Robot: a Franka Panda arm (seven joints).
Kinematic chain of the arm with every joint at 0, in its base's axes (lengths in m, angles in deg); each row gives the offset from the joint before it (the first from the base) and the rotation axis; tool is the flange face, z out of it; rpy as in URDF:
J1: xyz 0 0 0.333 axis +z
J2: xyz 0 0 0 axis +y
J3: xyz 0 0 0.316 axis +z
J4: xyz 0.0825 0 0 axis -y
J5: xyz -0.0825 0 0.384 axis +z
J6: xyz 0 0 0 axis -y
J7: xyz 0.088 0 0 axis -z
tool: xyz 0 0 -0.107 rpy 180 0 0
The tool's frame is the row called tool.
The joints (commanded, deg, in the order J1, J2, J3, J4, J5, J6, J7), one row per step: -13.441 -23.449 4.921 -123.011 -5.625 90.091 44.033; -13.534 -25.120 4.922 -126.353 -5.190 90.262 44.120; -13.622 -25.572 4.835 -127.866 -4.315 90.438 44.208; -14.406 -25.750 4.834 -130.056 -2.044 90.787 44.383; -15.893 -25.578 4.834 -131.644 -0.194 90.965 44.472; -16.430 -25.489 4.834 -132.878 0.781 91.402 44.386; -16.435 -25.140 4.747 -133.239 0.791 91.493 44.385; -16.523 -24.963 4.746 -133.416 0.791 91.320 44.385; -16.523 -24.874 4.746 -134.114 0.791 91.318 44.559; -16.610 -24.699 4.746 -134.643 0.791 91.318 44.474; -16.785 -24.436 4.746 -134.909 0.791 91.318 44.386
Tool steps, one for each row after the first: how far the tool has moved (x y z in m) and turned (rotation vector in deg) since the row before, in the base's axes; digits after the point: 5 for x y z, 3 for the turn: -0.01211 0.00164 -0.01492 0.514 1.428 -0.352; -0.00436 0.00074 -0.00893 0.972 0.721 -0.466; -0.00515 -0.00089 -0.01616 2.405 1.242 -1.528; -0.00436 -0.00646 -0.01366 2.037 1.198 -2.108; -0.00254 -0.00170 -0.00986 1.122 0.662 -0.767; -0.00008 -0.00082 -0.00503 0.200 0.586 -0.097; -0.00057 -0.00057 -0.00271 0.125 0.511 -0.099; -0.00191 0.00020 -0.00597 0.121 0.777 -0.190; -0.00136 -0.00047 -0.00521 0.189 0.680 -0.025; -0.00049 -0.00120 -0.00377 0.161 0.507 -0.101
